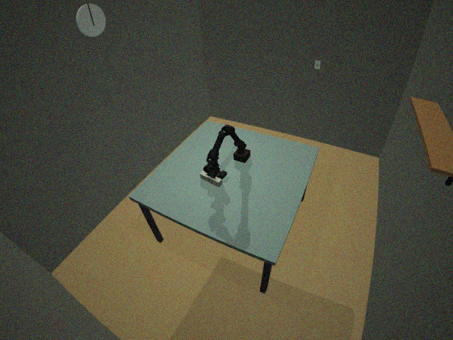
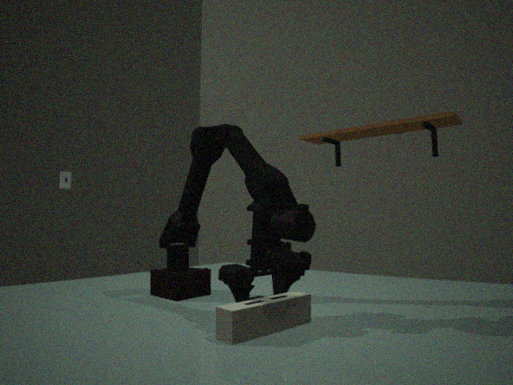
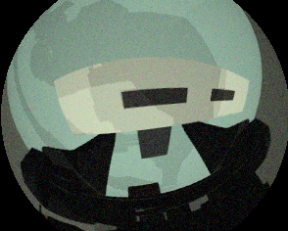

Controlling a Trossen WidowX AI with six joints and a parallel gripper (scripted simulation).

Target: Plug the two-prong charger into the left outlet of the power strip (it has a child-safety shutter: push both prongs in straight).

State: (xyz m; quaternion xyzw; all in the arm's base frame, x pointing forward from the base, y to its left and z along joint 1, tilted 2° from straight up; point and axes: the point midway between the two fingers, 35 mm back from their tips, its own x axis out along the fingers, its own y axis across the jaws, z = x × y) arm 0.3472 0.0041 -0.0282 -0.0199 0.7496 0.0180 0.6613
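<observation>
Now: the black two-prong charger 2 cm ahead of my gripper tip and 1 cm above it.
</observation>
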